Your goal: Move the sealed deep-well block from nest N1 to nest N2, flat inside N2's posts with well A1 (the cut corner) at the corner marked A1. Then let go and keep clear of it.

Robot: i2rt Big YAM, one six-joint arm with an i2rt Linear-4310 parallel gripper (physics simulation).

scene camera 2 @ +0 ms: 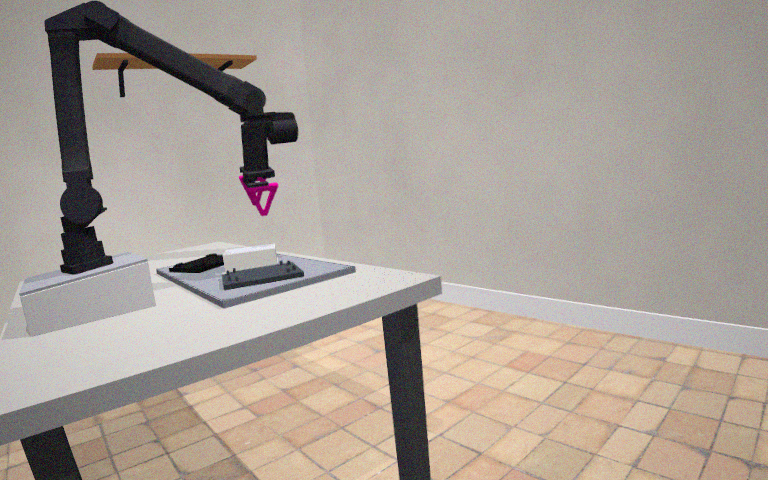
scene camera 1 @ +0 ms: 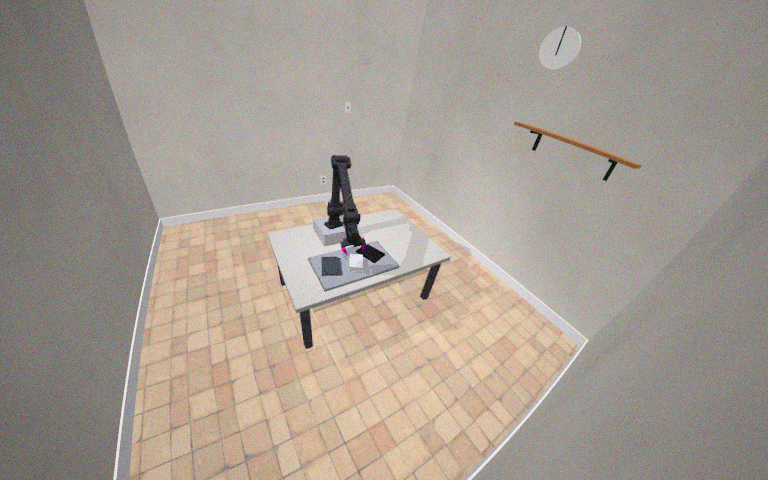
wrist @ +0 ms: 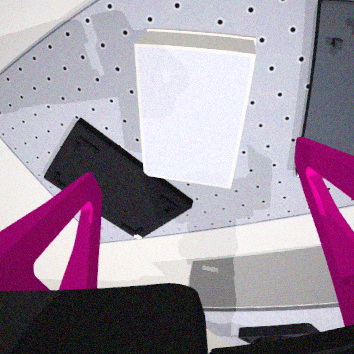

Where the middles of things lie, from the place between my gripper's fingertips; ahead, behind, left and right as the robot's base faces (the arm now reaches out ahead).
Right now the grey perforated plate (wrist: 86,68) is 140 mm below my hand, 50 mm to the left of it and 50 mm behind it. The rest, counted from my hand: white block (scene camera 2: 244,258): 110 mm below, 40 mm to the left, 20 mm behind.
